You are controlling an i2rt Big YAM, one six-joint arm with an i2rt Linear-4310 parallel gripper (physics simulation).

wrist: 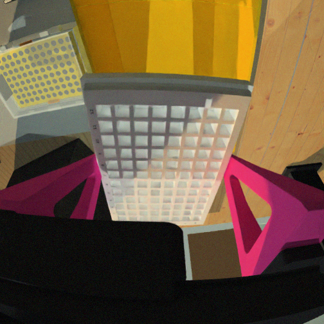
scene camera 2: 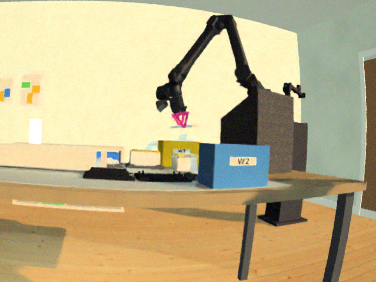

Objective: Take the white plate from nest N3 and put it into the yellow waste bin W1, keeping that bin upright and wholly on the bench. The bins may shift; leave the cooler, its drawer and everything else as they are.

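Pixels of known places: gripper, fingertip midpoint: (scene camera 2: 182, 127); arm's base at its link origin: (scene camera 2: 259, 99).
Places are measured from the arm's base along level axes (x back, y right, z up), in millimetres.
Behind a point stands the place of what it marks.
The white plate (scene camera 2: 175, 126) {x -300, y 265, z -128 mm} (wrist: 160, 175), a grid of square wells, is held between the pink fingers of my gripper (scene camera 2: 183, 126) {x -256, y 299, z -130 mm} (wrist: 162, 160), which is shut on its two long sides. In the scene view the plate shows as a thin, roughly level edge above the bench. The yellow waste bin W1 (scene camera 2: 165, 154) {x -345, y 249, z -259 mm} (wrist: 170, 40) stands upright on the bench, below the plate in the scene view. In the wrist view it shows beyond the plate's far end, and the plate hides part of it. I cannot tell which nest is N3.
The blue bin W2 (scene camera 2: 215, 172) {x -345, y -391, z -271 mm} stands near the front edge. A yellow-topped rack (scene camera 2: 145, 158) {x -453, y 146, z -273 mm} (wrist: 42, 70) is left of W1, with a small white box (scene camera 2: 184, 164) {x -295, y 99, z -290 mm} before W1. Black trays (scene camera 2: 107, 174) {x -628, y -239, z -301 mm} (scene camera 2: 165, 177) {x -448, y -246, z -303 mm} lie left of W2. A long beige unit (scene camera 2: 60, 155) {x -803, y -105, z -260 mm} extends left.
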